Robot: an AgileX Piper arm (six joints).
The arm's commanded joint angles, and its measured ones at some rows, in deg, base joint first. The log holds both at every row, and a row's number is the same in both.
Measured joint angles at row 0:
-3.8, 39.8, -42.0, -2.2, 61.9, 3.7
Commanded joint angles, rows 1 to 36:
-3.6, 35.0, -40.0, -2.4, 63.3, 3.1
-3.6, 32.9, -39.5, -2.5, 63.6, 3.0
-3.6, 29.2, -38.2, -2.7, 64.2, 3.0
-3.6, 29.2, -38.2, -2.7, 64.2, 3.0
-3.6, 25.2, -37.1, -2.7, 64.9, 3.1
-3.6, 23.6, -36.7, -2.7, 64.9, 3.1
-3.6, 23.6, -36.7, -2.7, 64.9, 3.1
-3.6, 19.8, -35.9, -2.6, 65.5, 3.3
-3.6, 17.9, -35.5, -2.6, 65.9, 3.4
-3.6, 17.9, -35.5, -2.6, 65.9, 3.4
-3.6, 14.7, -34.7, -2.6, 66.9, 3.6
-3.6, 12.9, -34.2, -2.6, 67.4, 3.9
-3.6, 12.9, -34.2, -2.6, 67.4, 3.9
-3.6, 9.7, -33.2, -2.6, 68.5, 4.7
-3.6, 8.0, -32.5, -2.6, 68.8, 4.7
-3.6, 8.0, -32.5, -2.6, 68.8, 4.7
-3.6, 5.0, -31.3, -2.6, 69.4, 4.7
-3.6, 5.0, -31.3, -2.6, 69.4, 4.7
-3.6, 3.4, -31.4, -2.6, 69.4, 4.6
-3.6, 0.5, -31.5, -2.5, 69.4, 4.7
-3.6, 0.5, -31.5, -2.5, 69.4, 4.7
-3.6, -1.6, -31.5, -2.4, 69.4, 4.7
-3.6, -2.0, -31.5, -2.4, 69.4, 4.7
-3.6, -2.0, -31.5, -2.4, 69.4, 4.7
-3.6, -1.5, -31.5, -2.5, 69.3, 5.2
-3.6, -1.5, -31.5, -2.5, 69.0, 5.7
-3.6, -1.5, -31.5, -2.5, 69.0, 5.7
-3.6, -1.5, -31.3, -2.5, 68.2, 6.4
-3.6, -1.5, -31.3, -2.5, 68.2, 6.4
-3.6, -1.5, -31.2, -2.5, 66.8, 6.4
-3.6, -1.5, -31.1, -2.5, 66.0, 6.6
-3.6, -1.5, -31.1, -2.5, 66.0, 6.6
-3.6, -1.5, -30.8, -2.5, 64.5, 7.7
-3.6, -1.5, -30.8, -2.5, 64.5, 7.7
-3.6, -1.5, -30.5, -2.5, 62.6, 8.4
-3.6, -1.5, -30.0, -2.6, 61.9, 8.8
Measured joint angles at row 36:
-3.8, -0.2, -30.5, -2.3, 63.9, 8.0
